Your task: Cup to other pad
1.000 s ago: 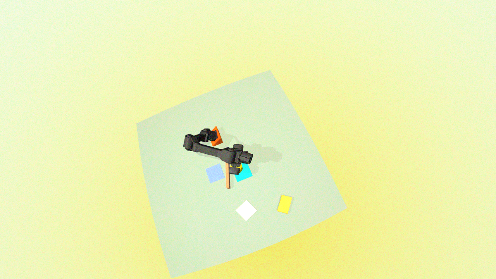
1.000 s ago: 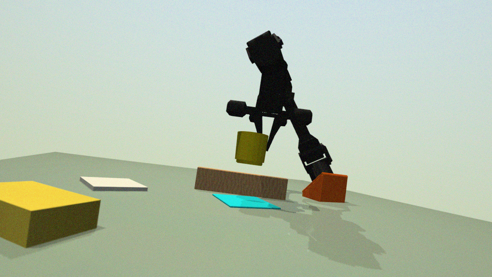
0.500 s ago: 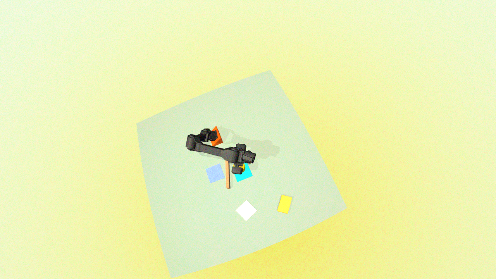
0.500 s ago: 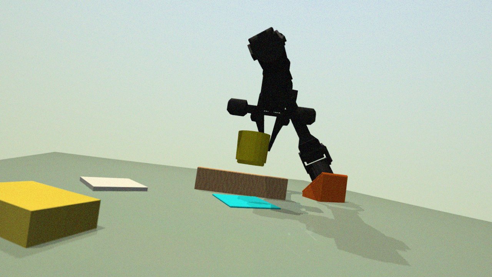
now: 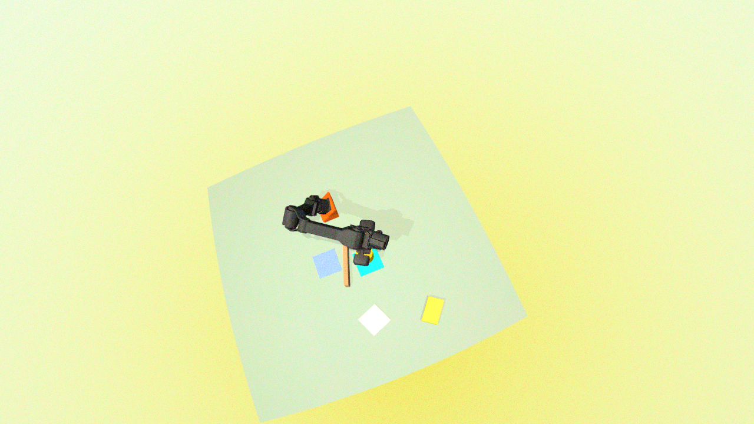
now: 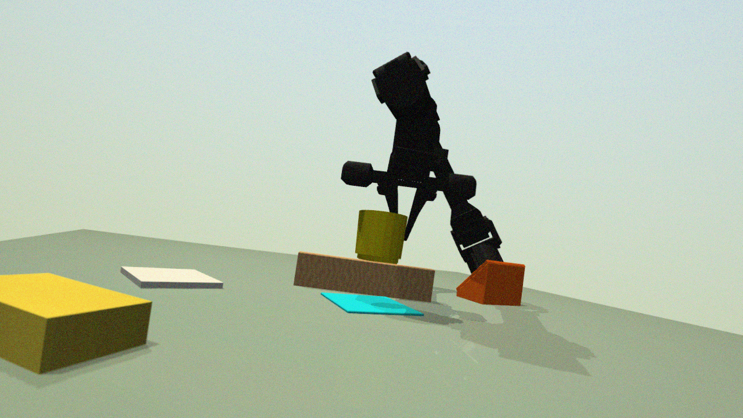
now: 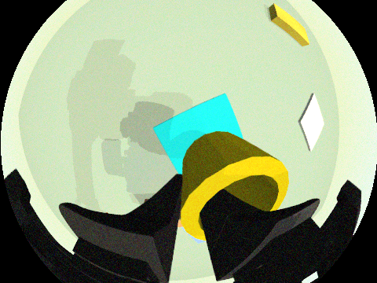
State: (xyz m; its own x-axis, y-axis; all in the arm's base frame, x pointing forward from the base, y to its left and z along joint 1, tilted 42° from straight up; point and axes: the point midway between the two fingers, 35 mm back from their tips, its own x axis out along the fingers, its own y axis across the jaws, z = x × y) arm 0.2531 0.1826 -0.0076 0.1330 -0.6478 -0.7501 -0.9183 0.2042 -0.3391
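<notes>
Now: the cyan pad 3 cm ahead of my gripper tip, 1 cm to the right of it and 11 cm below it. The rest, counted from my gripper tip: low wooden wall (1 cm ahead, 11 cm to the right, 8 cm below); yellow cup (2 cm ahead, 1 cm to the right); light blue pad (1 cm behind, 20 cm to the right, 11 cm below).
</notes>
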